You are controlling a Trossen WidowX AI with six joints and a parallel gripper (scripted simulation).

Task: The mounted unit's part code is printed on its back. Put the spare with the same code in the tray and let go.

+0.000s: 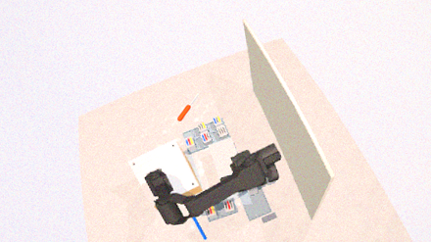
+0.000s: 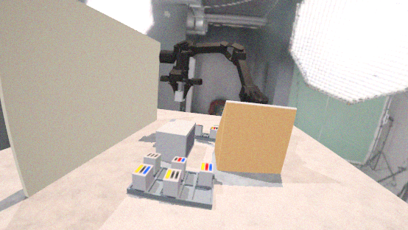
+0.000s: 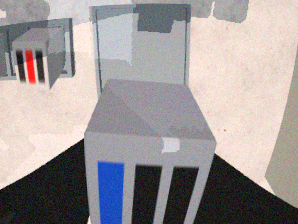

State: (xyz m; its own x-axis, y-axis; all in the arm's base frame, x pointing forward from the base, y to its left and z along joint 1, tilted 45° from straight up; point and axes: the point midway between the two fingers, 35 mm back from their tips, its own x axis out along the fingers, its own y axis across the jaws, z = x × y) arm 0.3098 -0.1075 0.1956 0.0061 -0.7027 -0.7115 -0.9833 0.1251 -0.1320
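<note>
Right now my gripper tip is 1 cm to the left of the grey tray and 17 cm above it. From my gripper tip the other things lie so: grey mounted unit 3 cm behind, 20 cm to the left, 12 cm below; then blue pen 25 cm behind, 1 cm to the left, 16 cm below; then tall beige panel 21 cm ahead, 16 cm to the left, 6 cm above.
</note>
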